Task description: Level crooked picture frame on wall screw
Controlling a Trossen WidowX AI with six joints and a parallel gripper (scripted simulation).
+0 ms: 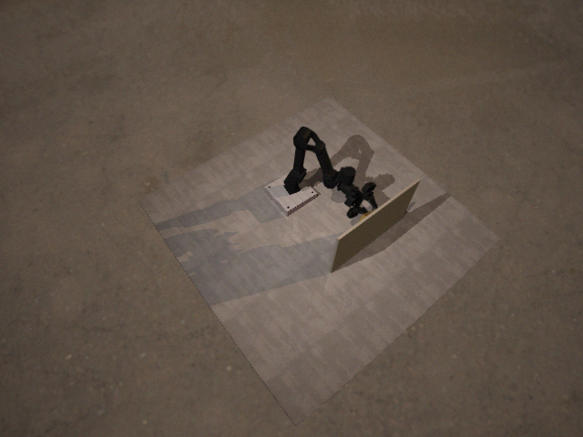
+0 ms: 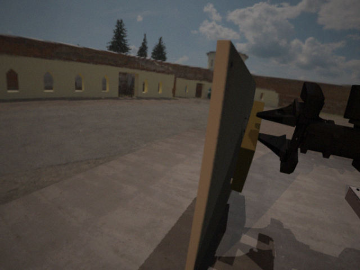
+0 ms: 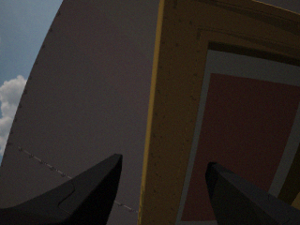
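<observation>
Now: gripper tip 2 cm short of the picture frame, 2 cm to the left of it and 5 cm above it. Round my gripper tip: wall panel (3 cm ahead, 1 cm to the right, 5 cm below).
</observation>
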